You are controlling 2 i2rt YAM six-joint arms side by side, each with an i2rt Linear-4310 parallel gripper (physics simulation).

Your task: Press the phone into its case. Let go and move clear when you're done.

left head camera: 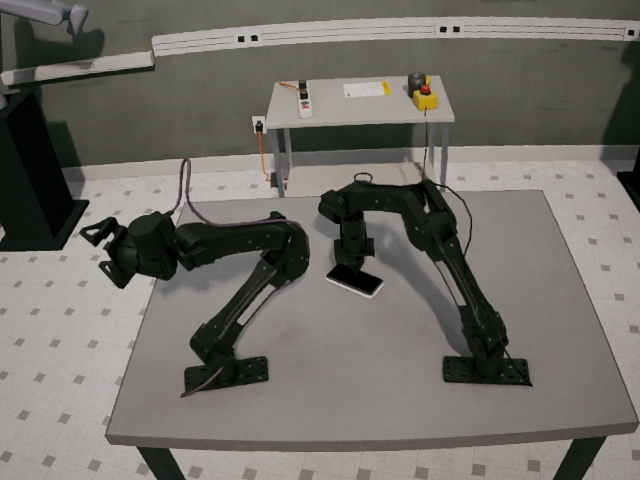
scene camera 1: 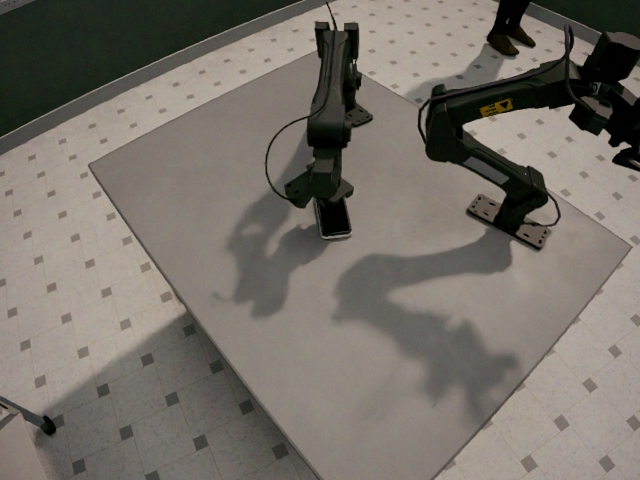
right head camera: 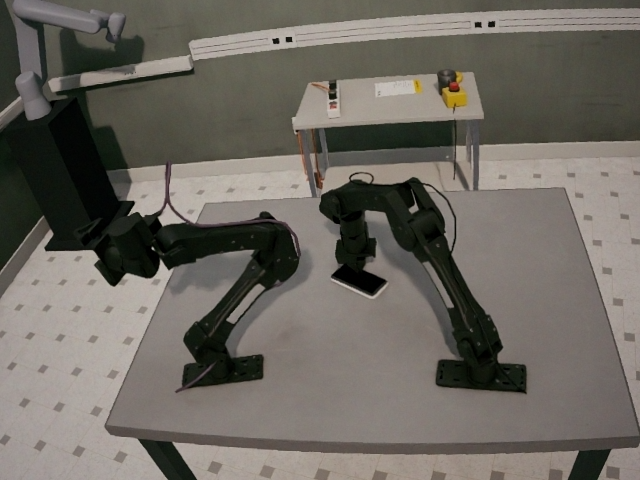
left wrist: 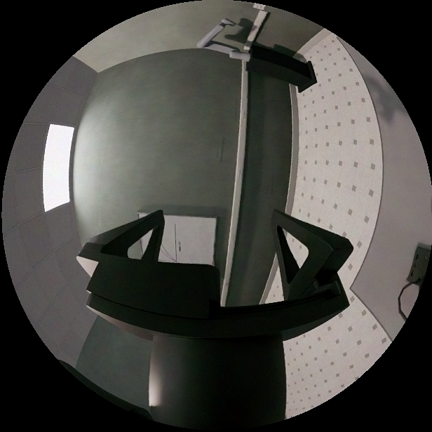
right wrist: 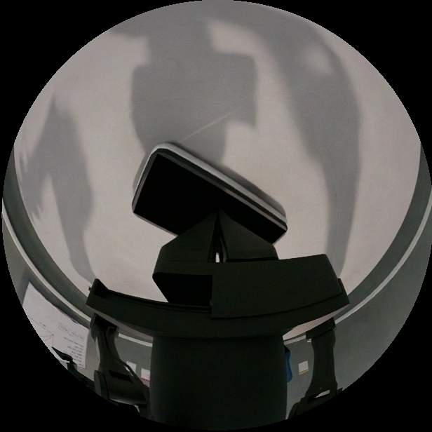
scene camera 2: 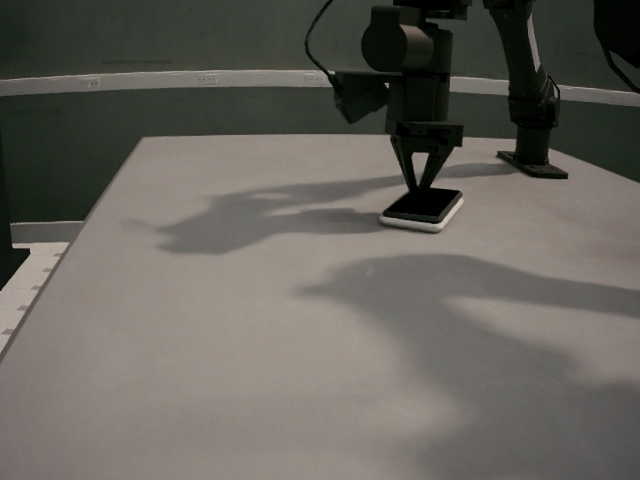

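The black phone (left head camera: 361, 282) (right head camera: 366, 282) (scene camera 1: 334, 219) (scene camera 2: 426, 204) (right wrist: 172, 195) lies screen up on the white case (left head camera: 369, 296) (scene camera 2: 408, 225), with their outlines nearly lined up. In scene camera 2 a dark band of the phone's side shows above the case's white rim. How deep it sits inside is hidden. My right gripper (scene camera 2: 417, 190) (right wrist: 217, 214) is shut and empty, pointing down, its fingertips at the phone's top face towards one end and seemingly touching it. My left gripper (left head camera: 91, 248) (left wrist: 217, 215) is open and empty, raised beyond the table's left edge, far from the phone.
Both arms are mounted on the grey table (left head camera: 320, 413) (scene camera 1: 248, 356). Behind it stands a small side table (left head camera: 330, 114) (right head camera: 356, 117) with a power strip (left head camera: 305, 105), a dark mug (left head camera: 416, 84) and a yellow emergency-stop box (left head camera: 424, 100). A person's legs (scene camera 1: 509, 23) show in scene camera 1.
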